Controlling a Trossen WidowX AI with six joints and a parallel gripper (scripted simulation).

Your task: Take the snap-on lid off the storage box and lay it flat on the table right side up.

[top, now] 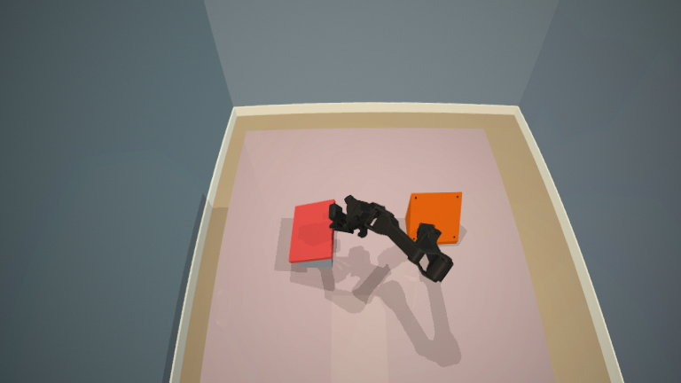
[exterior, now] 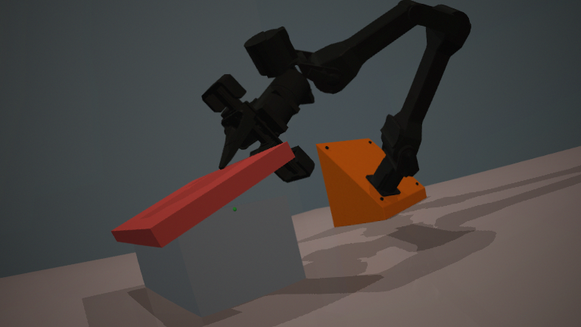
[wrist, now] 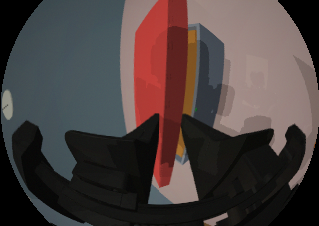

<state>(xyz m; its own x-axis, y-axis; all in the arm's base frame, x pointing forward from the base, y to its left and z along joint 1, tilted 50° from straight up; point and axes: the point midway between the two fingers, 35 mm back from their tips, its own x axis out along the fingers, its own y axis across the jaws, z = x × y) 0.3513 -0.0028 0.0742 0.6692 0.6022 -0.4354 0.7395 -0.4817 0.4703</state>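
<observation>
My gripper tip is now 80 mm short of the red lid, 20 mm above it and 10 mm to the right of it. Also, from my gripper tip: grey storage box (90 mm below, 60 mm ahead, 10 mm to the left).
</observation>
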